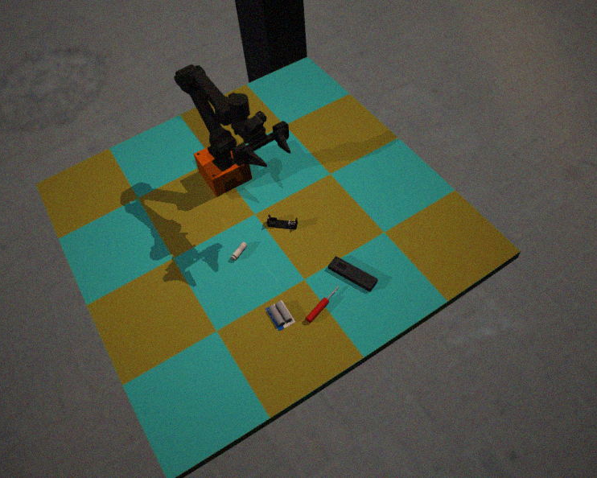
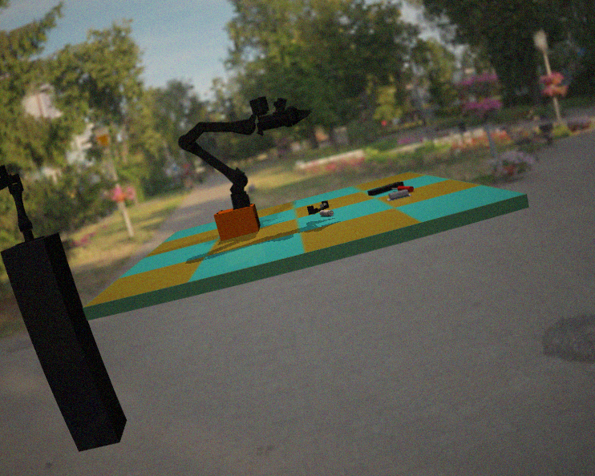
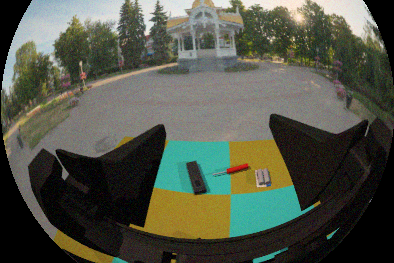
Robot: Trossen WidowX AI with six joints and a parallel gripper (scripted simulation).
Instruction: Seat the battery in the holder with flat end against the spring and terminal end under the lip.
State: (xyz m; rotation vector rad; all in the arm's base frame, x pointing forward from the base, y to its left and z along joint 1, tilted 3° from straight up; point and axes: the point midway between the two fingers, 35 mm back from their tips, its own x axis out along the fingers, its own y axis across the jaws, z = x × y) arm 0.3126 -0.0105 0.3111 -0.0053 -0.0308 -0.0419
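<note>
The white battery is 380 mm below my gripper tip, 160 mm to the right of it and 70 mm behind it. Round my gripper tip: black remote 380 mm below, 250 mm ahead, 60 mm to the left; then blister pack of batteries 380 mm below, 210 mm to the right, 210 mm ahead; then red screwdriver 380 mm below, 270 mm ahead, 80 mm to the right.
</note>
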